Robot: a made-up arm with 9 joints. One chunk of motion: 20 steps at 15 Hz.
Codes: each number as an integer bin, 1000 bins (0 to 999) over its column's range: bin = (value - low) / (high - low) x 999, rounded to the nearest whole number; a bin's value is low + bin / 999 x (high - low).
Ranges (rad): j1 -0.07..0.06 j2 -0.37..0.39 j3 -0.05..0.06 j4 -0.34..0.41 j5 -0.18..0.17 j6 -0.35..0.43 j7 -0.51..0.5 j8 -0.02..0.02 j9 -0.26..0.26
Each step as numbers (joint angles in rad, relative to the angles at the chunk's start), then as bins.
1 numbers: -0.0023 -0.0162 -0.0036 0.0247 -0.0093 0.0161 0.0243 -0.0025 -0.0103
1 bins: 520 465 421 486 487 469 528 437 480
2 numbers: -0.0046 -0.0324 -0.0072 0.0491 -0.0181 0.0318 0.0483 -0.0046 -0.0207
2 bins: 503 444 389 518 462 489 552 385 460
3 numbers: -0.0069 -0.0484 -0.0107 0.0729 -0.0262 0.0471 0.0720 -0.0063 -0.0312
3 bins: 485 423 357 550 439 509 576 342 440
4 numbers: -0.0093 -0.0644 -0.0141 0.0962 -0.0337 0.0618 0.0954 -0.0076 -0.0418
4 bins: 466 402 326 581 418 527 599 310 419
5 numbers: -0.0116 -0.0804 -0.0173 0.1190 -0.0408 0.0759 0.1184 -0.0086 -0.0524
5 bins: 449 381 297 611 397 545 622 285 399
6 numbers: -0.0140 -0.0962 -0.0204 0.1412 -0.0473 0.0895 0.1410 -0.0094 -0.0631
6 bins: 430 360 269 641 379 563 644 265 378
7 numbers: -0.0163 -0.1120 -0.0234 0.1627 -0.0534 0.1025 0.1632 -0.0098 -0.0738
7 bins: 413 339 242 670 361 580 666 255 358
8 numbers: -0.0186 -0.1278 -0.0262 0.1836 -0.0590 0.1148 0.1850 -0.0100 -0.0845
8 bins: 395 318 216 697 345 595 687 250 337
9 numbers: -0.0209 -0.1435 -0.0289 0.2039 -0.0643 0.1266 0.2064 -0.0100 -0.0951
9 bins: 377 298 192 724 330 610 709 250 317
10 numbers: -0.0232 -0.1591 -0.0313 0.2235 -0.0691 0.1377 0.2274 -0.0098 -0.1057
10 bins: 360 277 170 751 317 625 729 255 296
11 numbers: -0.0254 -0.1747 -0.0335 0.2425 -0.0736 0.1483 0.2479 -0.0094 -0.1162
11 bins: 343 257 150 776 304 638 750 265 276
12 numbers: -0.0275 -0.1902 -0.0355 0.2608 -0.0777 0.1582 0.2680 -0.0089 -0.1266
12 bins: 327 236 132 800 292 651 770 277 256
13 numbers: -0.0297 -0.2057 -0.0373 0.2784 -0.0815 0.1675 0.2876 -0.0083 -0.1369
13 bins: 310 216 115 824 281 663 789 292 236
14 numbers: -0.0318 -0.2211 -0.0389 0.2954 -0.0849 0.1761 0.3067 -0.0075 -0.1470
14 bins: 294 196 101 846 271 674 808 312 217
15 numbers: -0.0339 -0.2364 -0.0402 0.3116 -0.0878 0.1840 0.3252 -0.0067 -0.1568
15 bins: 277 176 89 868 263 684 826 332 198
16 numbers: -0.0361 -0.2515 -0.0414 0.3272 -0.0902 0.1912 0.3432 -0.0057 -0.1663
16 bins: 261 156 78 889 256 693 844 357 180
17 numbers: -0.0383 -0.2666 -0.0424 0.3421 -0.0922 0.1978 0.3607 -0.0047 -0.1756
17 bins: 244 136 69 909 251 702 861 382 162
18 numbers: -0.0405 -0.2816 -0.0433 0.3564 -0.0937 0.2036 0.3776 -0.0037 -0.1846
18 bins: 227 116 61 928 246 709 878 407 145
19 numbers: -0.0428 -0.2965 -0.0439 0.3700 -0.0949 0.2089 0.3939 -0.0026 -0.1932
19 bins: 209 97 55 946 243 716 894 435 128
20 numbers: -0.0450 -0.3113 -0.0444 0.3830 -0.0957 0.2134 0.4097 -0.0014 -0.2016
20 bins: 192 77 51 963 241 722 910 465 112
